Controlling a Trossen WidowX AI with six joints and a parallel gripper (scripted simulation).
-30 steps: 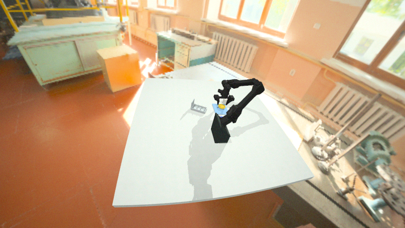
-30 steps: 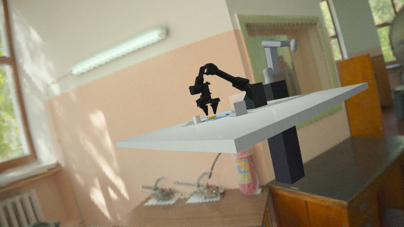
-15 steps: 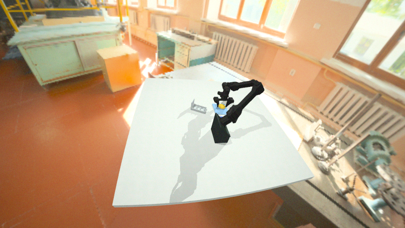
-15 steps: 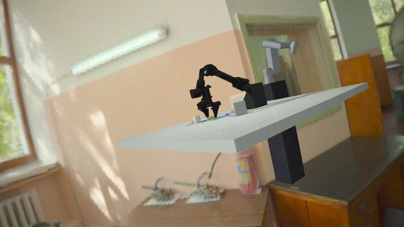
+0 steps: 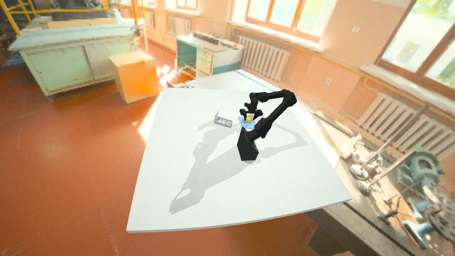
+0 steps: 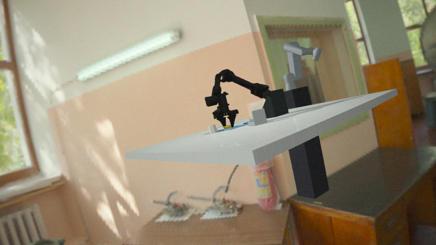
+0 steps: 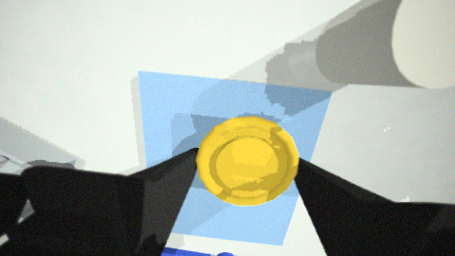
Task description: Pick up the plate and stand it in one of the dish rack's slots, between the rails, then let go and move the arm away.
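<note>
Now: gripper tip 2 cm past the blue mat and 1 cm to the right of it. Round my gripper tip: blue utensil 14 cm behind, 1 cm to the left; then yellow plate 1 cm above; then white cup 9 cm ahead, 5 cm to the right, 2 cm above.
</note>
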